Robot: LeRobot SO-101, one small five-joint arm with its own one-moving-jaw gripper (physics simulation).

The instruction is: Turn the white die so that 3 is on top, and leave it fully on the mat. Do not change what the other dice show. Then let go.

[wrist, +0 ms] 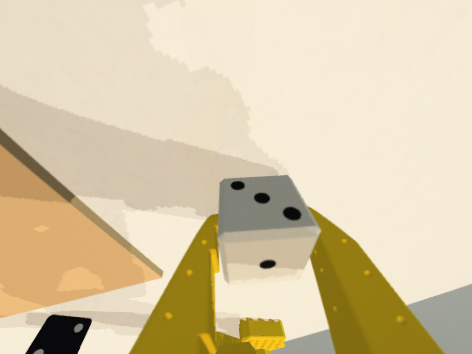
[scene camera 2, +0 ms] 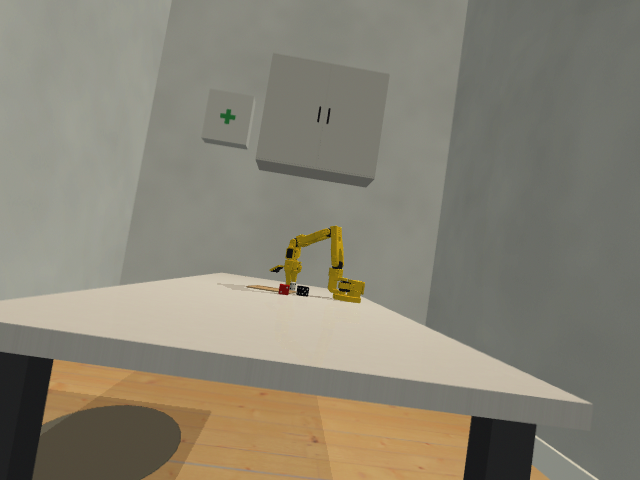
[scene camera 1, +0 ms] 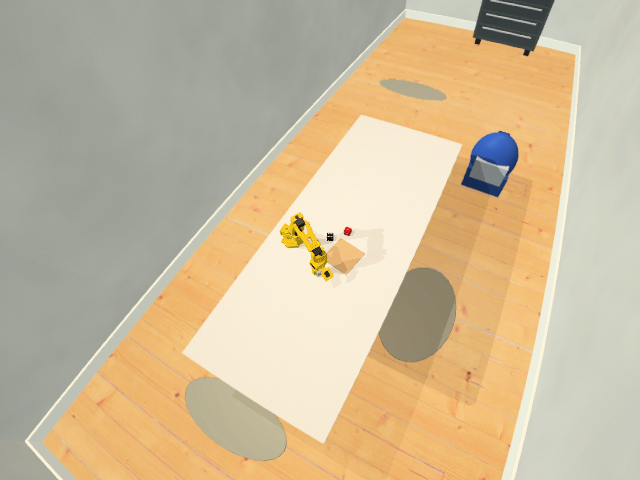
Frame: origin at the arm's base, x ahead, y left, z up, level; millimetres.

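Where they show: end effector, tool point: (wrist: pixel 222 224); arm's base, origin of the base link: (wrist: pixel 232 329) (scene camera 2: pixel 340 299) (scene camera 1: pixel 297 240).
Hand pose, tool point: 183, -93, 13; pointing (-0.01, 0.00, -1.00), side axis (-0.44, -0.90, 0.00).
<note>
Each offset is from my tool point to the centre of the thing, as dx, dy, dz. Level surfaces: height alone.
The white die {-7, -13, +3} (wrist: pixel 267 245) (scene camera 2: pixel 293 286) is between the two jaws of my gripper (wrist: pixel 264 220) (scene camera 2: pixel 292 282), which press on its two sides. In the wrist view its brightly lit face with 1 appears to be the top, and its shaded face with 3 appears to be a side. The die is off the mat {+51, +116, -11} (wrist: pixel 75 250) (scene camera 1: pixel 346 255) (scene camera 2: pixel 258 287), beside its near corner. Whether it touches the table cannot be told. In scene camera 1 my arm largely hides it.
The black die {-47, +175, +2} (scene camera 1: pixel 329 236) (scene camera 2: pixel 302 290) (wrist: pixel 61 336) stands on the table {dz -13} (scene camera 1: pixel 289 320) near the arm's base. The red die {+13, +239, +2} (scene camera 1: pixel 347 230) (scene camera 2: pixel 283 289) stands near it, beyond the mat. The arm's base (scene camera 1: pixel 291 237) (scene camera 2: pixel 347 291) is at the table's edge.
</note>
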